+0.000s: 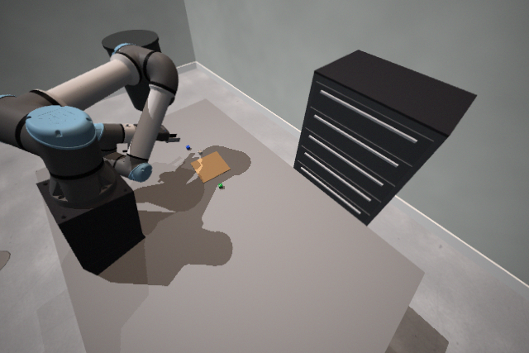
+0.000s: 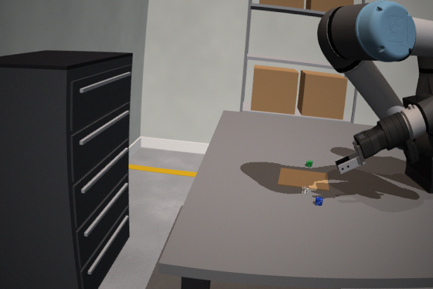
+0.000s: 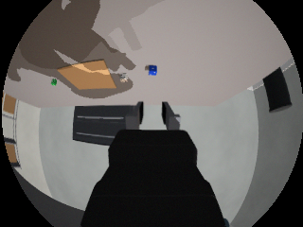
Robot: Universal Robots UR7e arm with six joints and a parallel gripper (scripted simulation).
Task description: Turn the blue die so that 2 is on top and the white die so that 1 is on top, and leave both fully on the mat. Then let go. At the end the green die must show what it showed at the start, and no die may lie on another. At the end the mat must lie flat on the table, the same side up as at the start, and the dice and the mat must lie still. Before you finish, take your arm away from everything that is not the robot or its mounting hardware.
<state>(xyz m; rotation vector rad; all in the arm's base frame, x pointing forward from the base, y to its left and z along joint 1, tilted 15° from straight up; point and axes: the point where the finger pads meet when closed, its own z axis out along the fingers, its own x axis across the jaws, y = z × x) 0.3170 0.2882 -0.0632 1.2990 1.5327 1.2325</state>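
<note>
My hand is 10 cm above the blue die, 5 cm short of it and 1 cm to the right of it. Also, from my hand: orange mat: 16 cm to the right, 10 cm below, 10 cm ahead; green die: 29 cm to the right, 10 cm below, 10 cm ahead; white die: 10 cm below, 9 cm ahead, 5 cm to the right.
</note>
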